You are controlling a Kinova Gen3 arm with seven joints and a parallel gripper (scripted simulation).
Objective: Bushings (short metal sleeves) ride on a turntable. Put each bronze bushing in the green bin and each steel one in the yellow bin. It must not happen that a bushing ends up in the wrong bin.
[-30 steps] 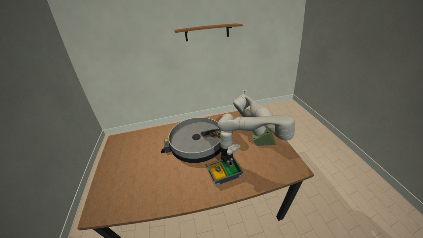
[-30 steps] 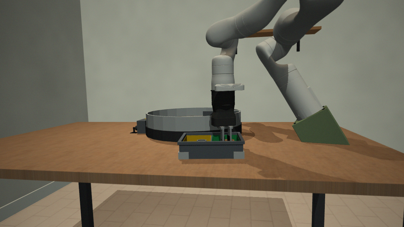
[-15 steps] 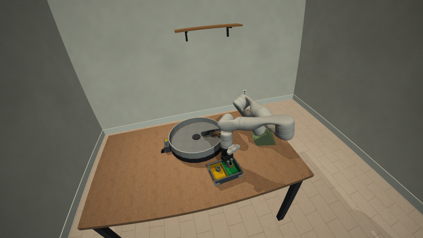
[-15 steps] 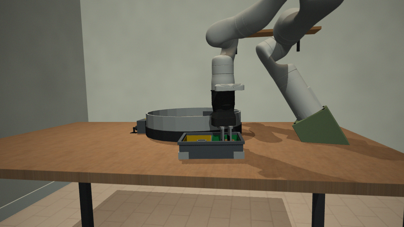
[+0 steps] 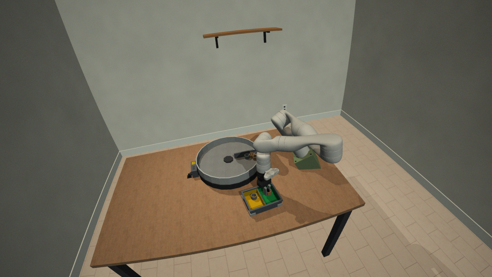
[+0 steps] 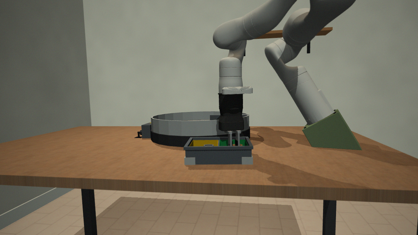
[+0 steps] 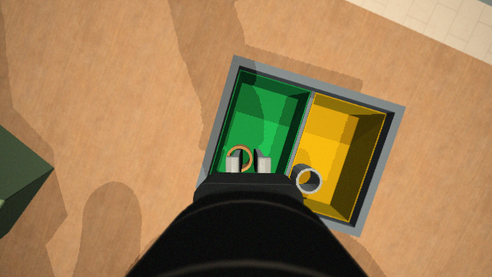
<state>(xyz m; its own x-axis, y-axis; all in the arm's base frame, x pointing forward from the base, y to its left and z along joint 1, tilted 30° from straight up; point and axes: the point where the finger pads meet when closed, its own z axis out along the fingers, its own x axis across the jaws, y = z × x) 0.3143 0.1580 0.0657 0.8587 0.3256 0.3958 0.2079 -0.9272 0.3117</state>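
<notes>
Now: the bin 50 mm ahead of my hand and 30 mm to the left of it. From my hand the other things lie so: grey turntable: 120 mm ahead, 340 mm to the right, 20 mm above.
</notes>
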